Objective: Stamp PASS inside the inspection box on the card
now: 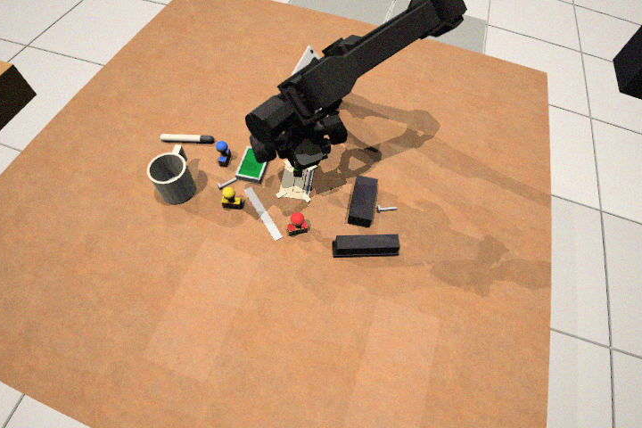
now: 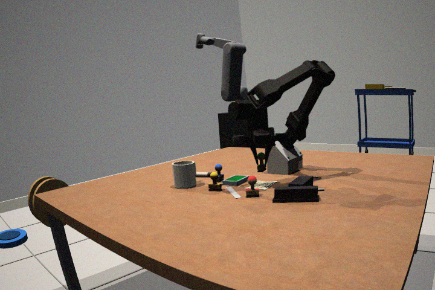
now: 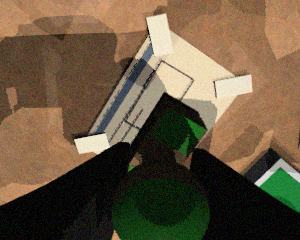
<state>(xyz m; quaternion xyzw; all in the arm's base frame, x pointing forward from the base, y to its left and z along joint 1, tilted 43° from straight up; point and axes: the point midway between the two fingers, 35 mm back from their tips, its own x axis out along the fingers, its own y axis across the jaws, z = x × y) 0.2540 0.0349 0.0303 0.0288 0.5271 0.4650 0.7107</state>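
The red-knobbed stamp lies 120 mm ahead of my gripper tip, 40 mm to the left of it and 50 mm below it. Round my gripper tip: inspection card 10 mm behind, 10 mm to the right, 80 mm below; green-knobbed pass stamp right at my gripper tip; ruler 100 mm ahead, 50 mm to the right, 70 mm below.
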